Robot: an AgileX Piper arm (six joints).
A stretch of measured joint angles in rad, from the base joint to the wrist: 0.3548 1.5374 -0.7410 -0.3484 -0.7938 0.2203; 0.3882 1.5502 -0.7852 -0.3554 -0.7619 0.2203; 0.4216 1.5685 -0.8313 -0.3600 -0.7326 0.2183; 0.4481 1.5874 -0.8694 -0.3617 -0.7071 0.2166; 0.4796 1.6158 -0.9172 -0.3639 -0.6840 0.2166; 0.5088 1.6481 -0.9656 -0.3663 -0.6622 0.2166; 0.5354 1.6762 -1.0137 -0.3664 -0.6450 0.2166; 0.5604 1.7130 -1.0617 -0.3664 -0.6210 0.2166; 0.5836 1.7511 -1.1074 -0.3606 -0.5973 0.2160; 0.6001 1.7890 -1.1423 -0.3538 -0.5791 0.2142; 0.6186 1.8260 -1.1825 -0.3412 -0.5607 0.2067; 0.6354 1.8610 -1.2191 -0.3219 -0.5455 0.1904; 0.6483 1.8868 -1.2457 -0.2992 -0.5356 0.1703; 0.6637 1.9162 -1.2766 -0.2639 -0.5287 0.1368; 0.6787 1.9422 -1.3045 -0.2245 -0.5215 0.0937; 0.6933 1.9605 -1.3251 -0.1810 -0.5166 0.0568; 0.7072 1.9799 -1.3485 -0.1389 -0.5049 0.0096; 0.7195 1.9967 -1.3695 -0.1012 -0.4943 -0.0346; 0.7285 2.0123 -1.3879 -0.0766 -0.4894 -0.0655
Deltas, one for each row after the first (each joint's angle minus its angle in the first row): 0.0334 0.0128 -0.0442 -0.0070 0.0319 0.0000; 0.0668 0.0311 -0.0903 -0.0116 0.0612 -0.0020; 0.0933 0.0500 -0.1284 -0.0133 0.0867 -0.0037; 0.1248 0.0784 -0.1762 -0.0155 0.1098 -0.0037; 0.1540 0.1107 -0.2246 -0.0179 0.1316 -0.0037; 0.1806 0.1388 -0.2727 -0.0180 0.1488 -0.0037; 0.2056 0.1756 -0.3207 -0.0180 0.1728 -0.0037; 0.2288 0.2137 -0.3664 -0.0122 0.1965 -0.0043; 0.2453 0.2516 -0.4013 -0.0054 0.2147 -0.0061; 0.2638 0.2886 -0.4415 0.0072 0.2331 -0.0136; 0.2806 0.3236 -0.4781 0.0265 0.2483 -0.0299; 0.2935 0.3494 -0.5047 0.0492 0.2582 -0.0500; 0.3089 0.3788 -0.5356 0.0845 0.2651 -0.0835; 0.3239 0.4048 -0.5635 0.1239 0.2723 -0.1266; 0.3385 0.4231 -0.5841 0.1674 0.2772 -0.1635; 0.3524 0.4425 -0.6075 0.2095 0.2889 -0.2107; 0.3647 0.4593 -0.6285 0.2472 0.2995 -0.2549; 0.3737 0.4749 -0.6469 0.2718 0.3044 -0.2858
